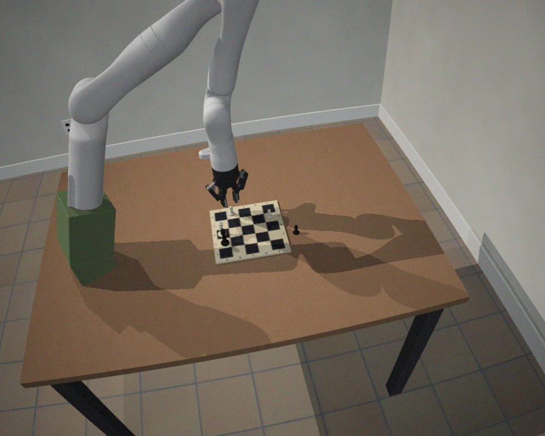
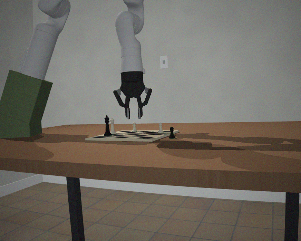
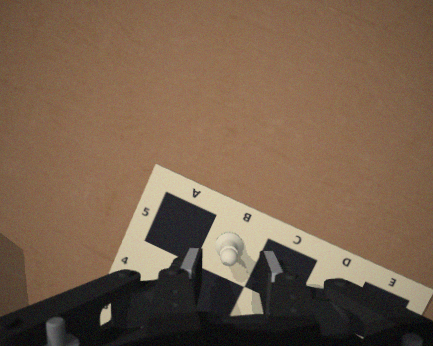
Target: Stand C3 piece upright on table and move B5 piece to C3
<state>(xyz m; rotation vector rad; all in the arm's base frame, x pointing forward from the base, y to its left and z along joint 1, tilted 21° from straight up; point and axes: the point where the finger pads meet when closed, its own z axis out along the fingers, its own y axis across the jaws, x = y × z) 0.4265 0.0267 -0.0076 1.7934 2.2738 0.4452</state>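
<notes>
The chessboard is 30 mm ahead of my hand, 80 mm to the right of it and 60 mm below it. Also, from my hand: tall white piece (50 mm behind, 70 mm to the right, 40 mm below); then black pawn (160 mm ahead, 140 mm to the right, 50 mm below); then black king (50 mm behind, 110 mm to the right, 30 mm below).
</notes>
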